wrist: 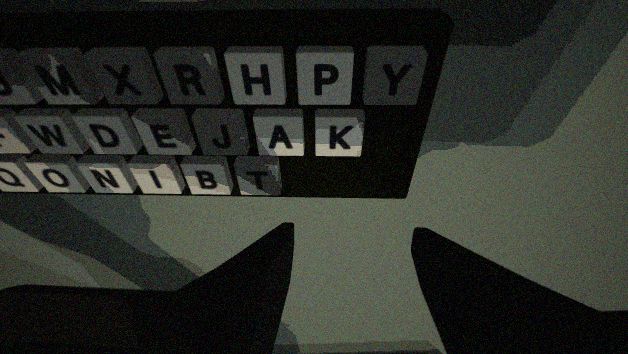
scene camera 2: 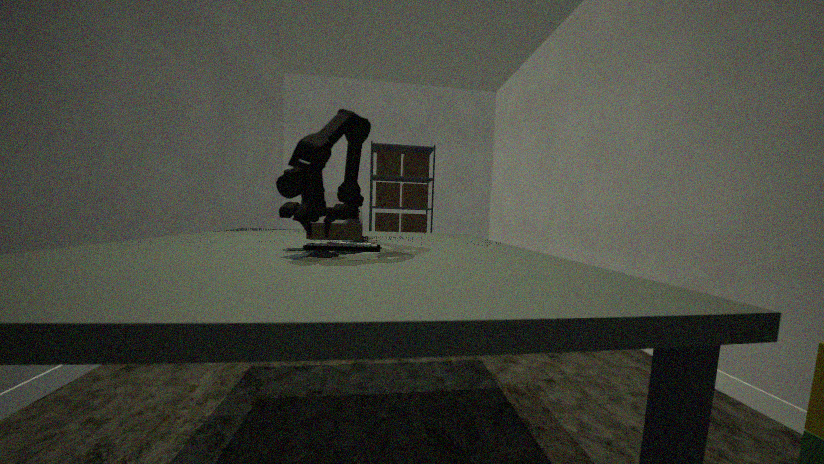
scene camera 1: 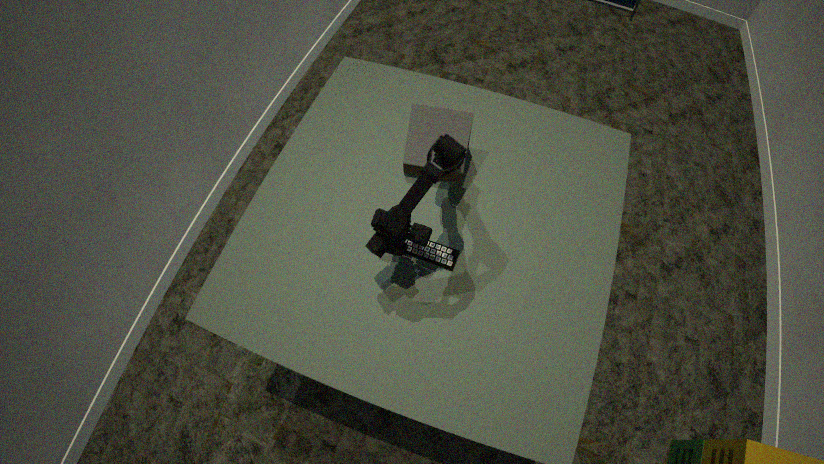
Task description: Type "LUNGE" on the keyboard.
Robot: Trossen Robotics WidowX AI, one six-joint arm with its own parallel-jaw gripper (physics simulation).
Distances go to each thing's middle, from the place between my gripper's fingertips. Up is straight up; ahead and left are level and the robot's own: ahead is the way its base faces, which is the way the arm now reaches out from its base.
Labels:
My hand is 30 mm short of the black keyboard (wrist: 327, 106), 80 mm to the right of it and 20 mm above it.

